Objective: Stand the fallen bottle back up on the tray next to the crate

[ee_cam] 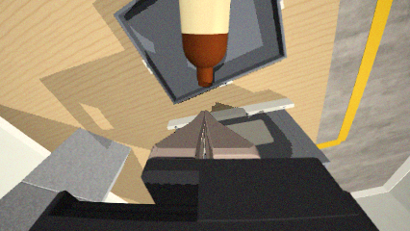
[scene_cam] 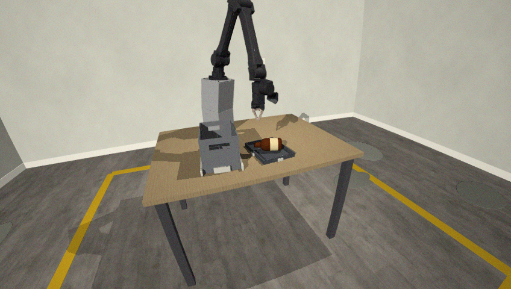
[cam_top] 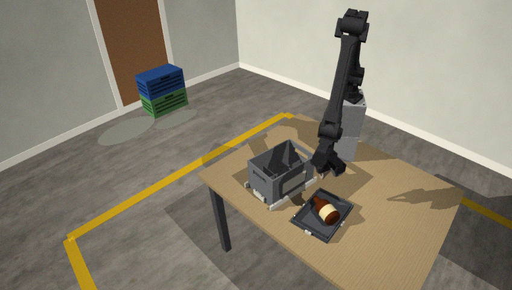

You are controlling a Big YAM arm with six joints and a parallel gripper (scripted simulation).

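My gripper is now 1 cm short of the brown bottle, 5 cm to the right of it and 15 cm above it. Also, from my hand: dark tray 2 cm ahead, 5 cm to the left, 18 cm below; then grey crate 1 cm ahead, 23 cm to the right, 11 cm below.
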